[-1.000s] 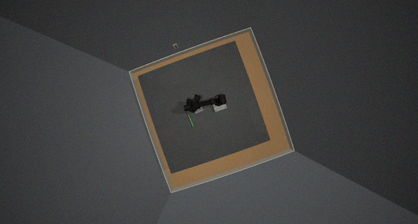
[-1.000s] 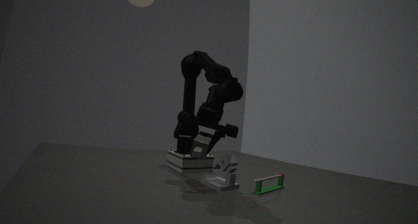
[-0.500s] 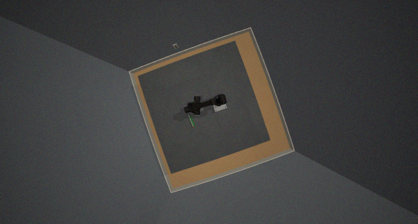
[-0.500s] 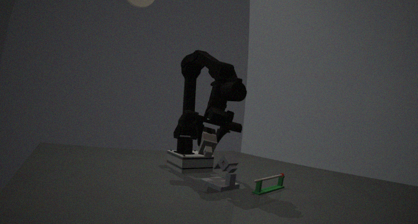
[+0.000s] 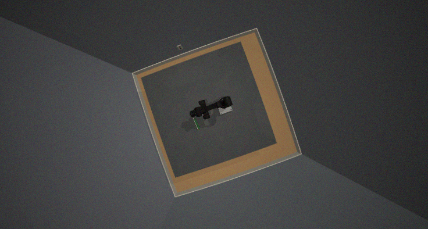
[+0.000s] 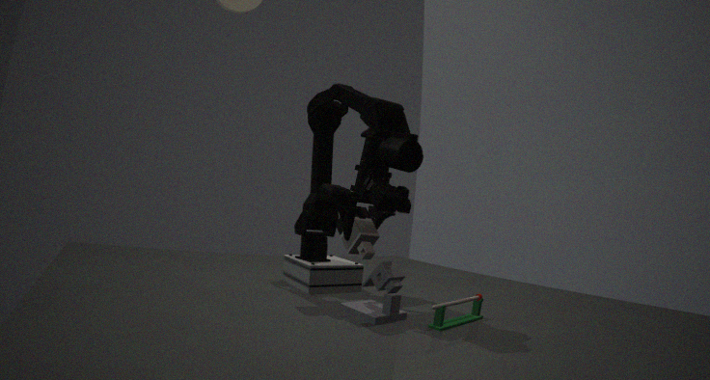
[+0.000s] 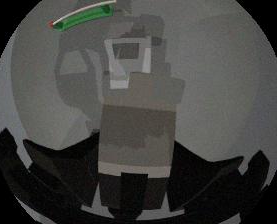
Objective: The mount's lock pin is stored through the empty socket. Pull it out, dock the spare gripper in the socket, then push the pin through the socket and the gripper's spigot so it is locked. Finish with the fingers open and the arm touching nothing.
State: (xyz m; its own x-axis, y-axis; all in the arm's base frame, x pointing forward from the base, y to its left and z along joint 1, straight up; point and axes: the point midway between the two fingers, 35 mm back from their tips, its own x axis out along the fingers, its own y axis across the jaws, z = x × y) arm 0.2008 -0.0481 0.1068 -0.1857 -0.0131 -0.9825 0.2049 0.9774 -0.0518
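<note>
Right now the grey mount socket is 8 cm ahead of my gripper tip and 9 cm below it. Also, from my gripper tip: spare gripper (1 cm ahead, 1 cm above); green pin cradle (20 cm ahead, 10 cm to the left, 12 cm below).
</note>
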